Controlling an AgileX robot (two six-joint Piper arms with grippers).
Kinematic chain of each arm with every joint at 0, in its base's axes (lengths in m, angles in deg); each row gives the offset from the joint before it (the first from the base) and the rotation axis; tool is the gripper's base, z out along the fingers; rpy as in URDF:
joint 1: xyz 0 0 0.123 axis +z
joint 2: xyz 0 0 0 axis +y
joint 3: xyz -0.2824 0 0.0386 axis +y
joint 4: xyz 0.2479 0 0.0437 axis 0.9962 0 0.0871
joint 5: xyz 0 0 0 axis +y
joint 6: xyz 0.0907 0 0.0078 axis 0.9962 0 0.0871
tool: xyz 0 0 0 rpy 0 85 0
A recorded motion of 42 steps. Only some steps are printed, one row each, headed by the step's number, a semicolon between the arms.
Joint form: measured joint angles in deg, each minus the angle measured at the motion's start. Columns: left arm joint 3, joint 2, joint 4, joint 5, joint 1, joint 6; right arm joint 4, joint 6, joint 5, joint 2, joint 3, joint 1.
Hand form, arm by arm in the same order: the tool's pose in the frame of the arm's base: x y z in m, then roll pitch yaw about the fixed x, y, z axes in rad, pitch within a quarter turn. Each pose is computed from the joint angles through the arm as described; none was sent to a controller.
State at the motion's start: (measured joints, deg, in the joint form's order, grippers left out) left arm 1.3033 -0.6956 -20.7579 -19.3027 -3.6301 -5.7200; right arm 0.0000 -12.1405 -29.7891 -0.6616 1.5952 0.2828
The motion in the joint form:
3: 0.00 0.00 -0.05 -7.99 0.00 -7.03; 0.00 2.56 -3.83 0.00 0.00 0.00
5: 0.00 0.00 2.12 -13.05 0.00 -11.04; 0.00 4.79 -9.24 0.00 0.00 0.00
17: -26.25 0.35 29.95 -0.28 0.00 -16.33; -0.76 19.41 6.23 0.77 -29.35 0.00
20: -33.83 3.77 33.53 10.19 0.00 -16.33; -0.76 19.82 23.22 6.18 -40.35 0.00
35: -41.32 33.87 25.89 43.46 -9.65 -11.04; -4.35 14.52 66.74 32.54 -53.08 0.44
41: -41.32 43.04 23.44 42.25 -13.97 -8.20; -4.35 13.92 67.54 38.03 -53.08 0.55
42: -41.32 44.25 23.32 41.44 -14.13 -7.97; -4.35 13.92 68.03 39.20 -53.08 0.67
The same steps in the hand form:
3: 0.0441 0.0120 0.2442 -0.8101 0.7690 -0.8608; 0.0379 0.0002 0.2535 -0.2122 0.8952 -0.2645
5: 0.0396 0.0131 0.2510 -0.7426 0.6855 -0.8206; 0.0323 0.0002 0.2601 -0.1359 0.8099 -0.1817
17: -0.0185 -0.0037 0.3745 -0.1438 0.6937 -0.3687; -0.0323 0.0003 0.3914 0.0712 0.5861 0.1428
20: -0.0195 -0.0019 0.3990 -0.1383 0.8058 -0.3021; -0.0293 0.0000 0.4251 0.1193 0.7817 0.1756
35: 0.1123 -0.0231 0.3634 -2.3925 1.2775 -2.5650; 0.0883 -0.0030 0.4098 -3.0084 1.3550 -3.0393
41: 0.1455 -0.0444 0.3437 -2.6619 1.1700 -2.9150; 0.1150 -0.0026 0.3989 -3.0094 1.2444 -3.0366
42: 0.1502 -0.0465 0.3416 -2.6747 1.1648 -2.9317; 0.1203 -0.0023 0.3957 -3.0175 1.2155 -3.0427

